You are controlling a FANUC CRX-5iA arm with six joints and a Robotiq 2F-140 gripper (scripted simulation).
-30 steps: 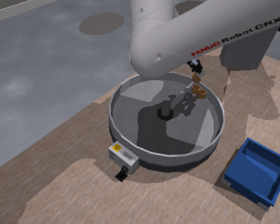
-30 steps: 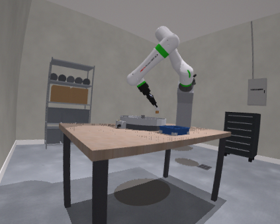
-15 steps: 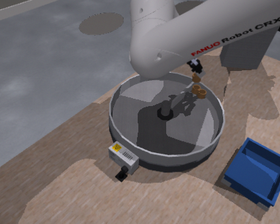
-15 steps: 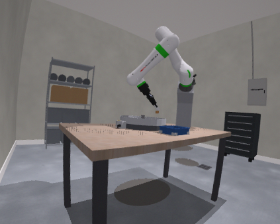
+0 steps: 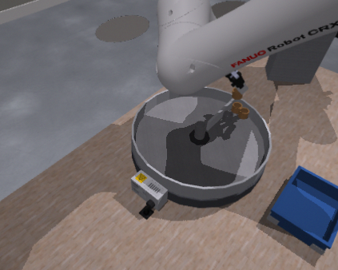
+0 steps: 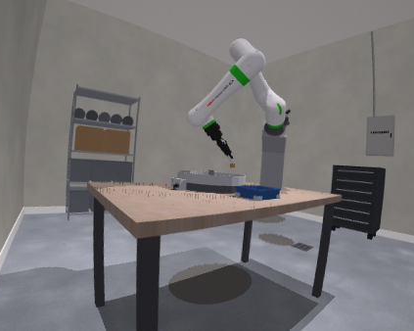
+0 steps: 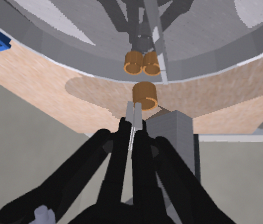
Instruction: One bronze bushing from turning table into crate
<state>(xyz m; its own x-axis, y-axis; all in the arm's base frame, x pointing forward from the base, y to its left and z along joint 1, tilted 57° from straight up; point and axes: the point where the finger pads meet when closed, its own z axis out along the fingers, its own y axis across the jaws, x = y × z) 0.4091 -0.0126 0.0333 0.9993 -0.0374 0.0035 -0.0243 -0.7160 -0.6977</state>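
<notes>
My hand is 1 cm past the blue crate, 35 cm to the right of it and 17 cm above it. Also, from my hand: turning table (14 cm ahead, 2 cm to the left, 14 cm below).
</notes>
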